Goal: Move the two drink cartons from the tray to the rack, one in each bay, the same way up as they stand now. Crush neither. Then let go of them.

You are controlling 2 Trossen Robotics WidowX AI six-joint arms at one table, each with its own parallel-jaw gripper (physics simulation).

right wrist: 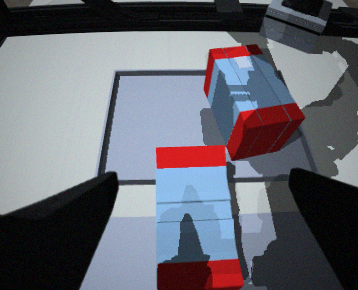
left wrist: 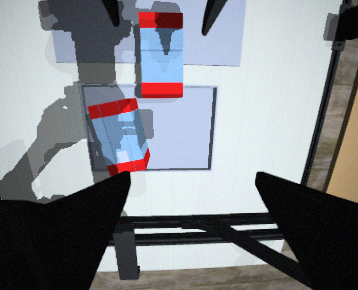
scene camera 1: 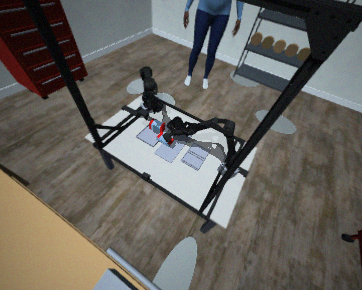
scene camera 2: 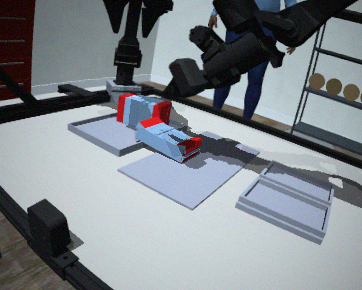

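Where they show: left gripper, between the fingertips: [left wrist: 193, 177] [scene camera 1: 150, 117] [scene camera 2: 130, 35]; right gripper, between the fingertips: [right wrist: 202, 178] [left wrist: 161, 29] [scene camera 1: 166, 131] [scene camera 2: 177, 91]; left arm's base, origin of its link: [right wrist: 302, 4] [scene camera 2: 123, 83].
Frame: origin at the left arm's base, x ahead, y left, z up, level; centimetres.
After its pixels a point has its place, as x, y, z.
Observation:
One light blue carton with red ends [scene camera 2: 139, 111] @(28.9, -2.7, -0.7) [left wrist: 120, 136] @(27.2, -0.8, 1.8) [right wrist: 252, 97] @(29.0, 0.1, 1.8) lies on its side, turned askew, in the shallow grey tray [scene camera 2: 94, 141] @(37.0, -14.8, -5.0) [left wrist: 180, 135] @(31.4, -10.2, -5.0) [right wrist: 150, 110] @(31.6, -11.5, -5.0). The other carton [scene camera 2: 161, 136] @(42.9, -2.1, -1.5) [left wrist: 161, 57] @(41.2, 0.3, -1.4) [right wrist: 194, 215] @(41.7, 0.5, -1.5) lies tilted, one end over the tray's edge, the other over the flat grey plate. My left gripper [scene camera 2: 131, 34] @(33.1, -8.4, 17.6) [left wrist: 193, 177] @(33.1, -8.4, 17.6) is open and empty, high above the tray side. My right gripper [left wrist: 161, 29] @(42.1, 0.3, 7.9) [right wrist: 202, 178] @(42.1, 0.3, 7.9) is open and empty above the tilted carton, a finger to each side in its wrist view. The two-bay rack [scene camera 2: 280, 223] @(70.0, 8.1, -4.8) holds no carton.
The flat grey plate [scene camera 2: 185, 187] [left wrist: 215, 45] lies between tray and rack. My right arm reaches across above the table's far side. A dark frame borders the table, with a black block [scene camera 2: 48, 227] @(68.7, -24.9, -0.5) at the near edge. A person stands behind the table.

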